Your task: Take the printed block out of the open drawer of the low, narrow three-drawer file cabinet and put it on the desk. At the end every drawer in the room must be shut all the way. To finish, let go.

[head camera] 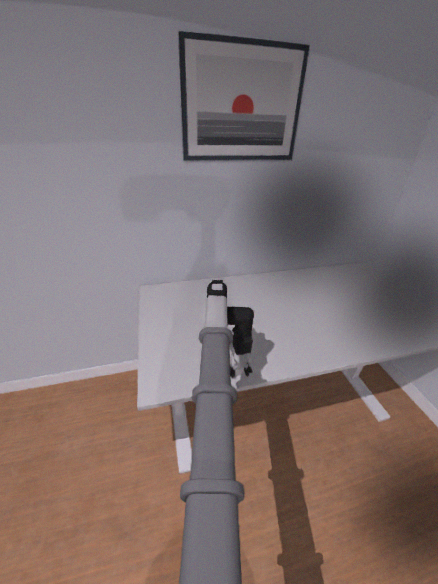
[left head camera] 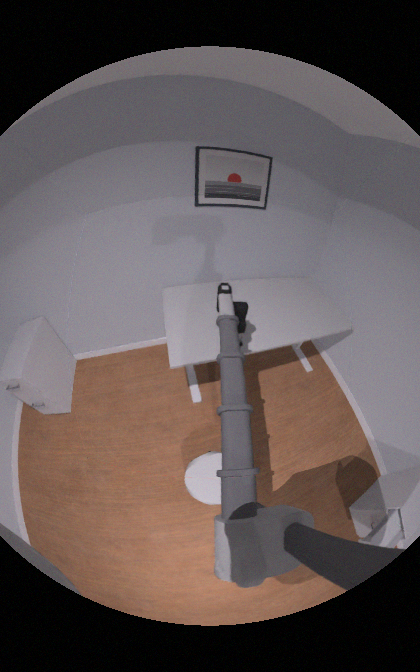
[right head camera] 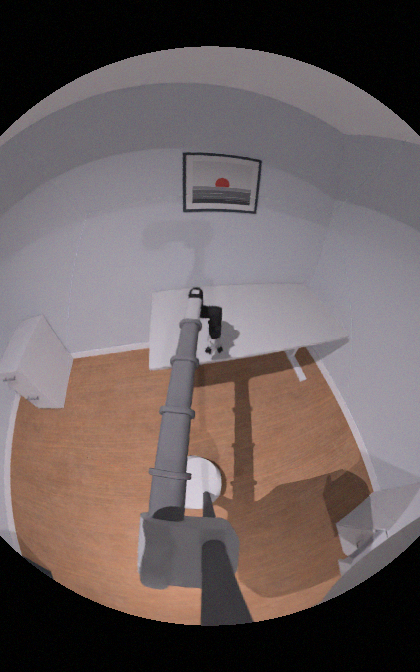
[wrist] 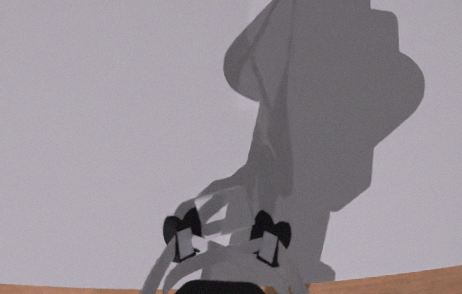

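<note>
My gripper hangs from the outstretched arm, points down, and sits just above the front part of the white desk. It is shut on the printed block, which shows grey in the arm's shadow between the two black fingertips in the wrist view. The block is close over the desk top; I cannot tell whether it touches. In the head views the block is too small to make out.
A white cabinet stands at the left wall. Another pale cabinet stands at the lower right, and one of its drawers seems pulled out. A framed picture hangs above the desk. The desk's front edge meets wood floor.
</note>
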